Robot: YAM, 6 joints.
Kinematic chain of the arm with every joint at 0, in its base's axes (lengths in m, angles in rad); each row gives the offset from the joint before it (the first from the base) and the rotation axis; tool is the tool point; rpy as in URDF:
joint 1: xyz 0 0 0.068 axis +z
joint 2: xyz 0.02 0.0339 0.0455 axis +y
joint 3: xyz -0.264 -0.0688 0 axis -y
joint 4: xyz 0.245 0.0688 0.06 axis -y
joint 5: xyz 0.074 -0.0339 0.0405 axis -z
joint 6: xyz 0.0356 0 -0.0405 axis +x
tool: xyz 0 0 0 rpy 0 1.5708 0
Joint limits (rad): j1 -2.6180..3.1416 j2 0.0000..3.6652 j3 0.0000..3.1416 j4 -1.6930..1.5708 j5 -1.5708..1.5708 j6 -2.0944..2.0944
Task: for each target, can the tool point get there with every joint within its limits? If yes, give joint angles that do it. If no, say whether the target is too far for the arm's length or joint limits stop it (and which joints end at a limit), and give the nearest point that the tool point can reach.
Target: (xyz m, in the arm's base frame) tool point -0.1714 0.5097 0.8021
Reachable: no: too far | nearest point -0.1263 0.3754 0.6137 | short by 0.236 m
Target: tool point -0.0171 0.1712 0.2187
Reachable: yes | joints 1.6614 0.6967 0.3382 0.0391 -0.0436 0.2795
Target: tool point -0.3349 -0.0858 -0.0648
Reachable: no: joint limits stop it (at a limit: joint 1) | nearest point -0.3349 -0.0356 -0.0648 | short by 0.050 m
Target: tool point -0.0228 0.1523 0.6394
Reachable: yes | joints -1.2651 0.9999 2.7349 -0.9349 -0.7433 -0.1119
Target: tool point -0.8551 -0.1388 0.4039
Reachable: no: too far | nearest point -0.6079 -0.0152 0.3179 | short by 0.289 m
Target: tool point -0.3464 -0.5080 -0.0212
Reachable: yes | joints -2.1265 3.2224 2.6313 0.3150 0.8307 -1.7465
